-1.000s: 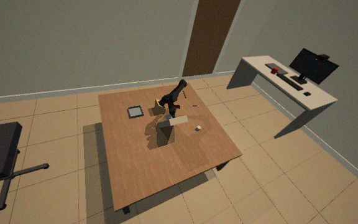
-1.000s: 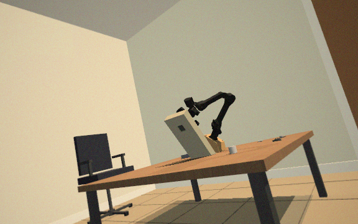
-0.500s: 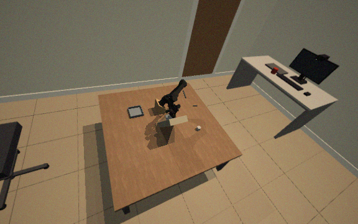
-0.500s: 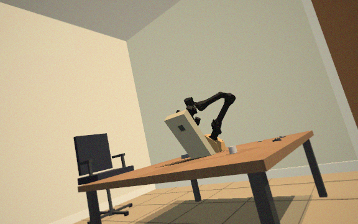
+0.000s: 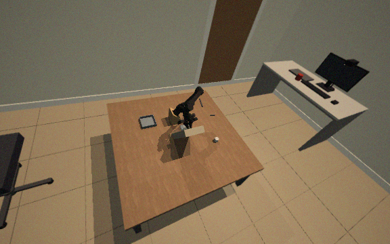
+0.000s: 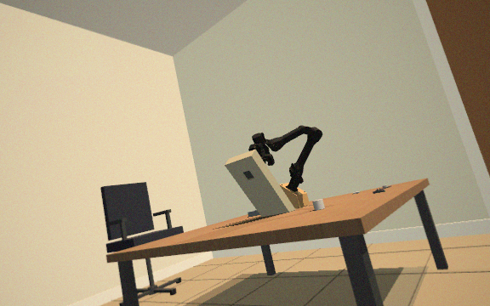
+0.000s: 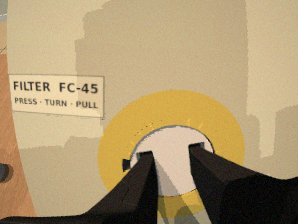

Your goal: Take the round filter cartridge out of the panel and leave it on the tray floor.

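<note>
My gripper tip is now 80 mm above the beige service panel and 40 mm past it. The rest, counted from my gripper tip: tray: 440 mm behind, 250 mm below, 240 mm to the right; round white filter cartridge: 10 mm below, 10 mm ahead.
</note>
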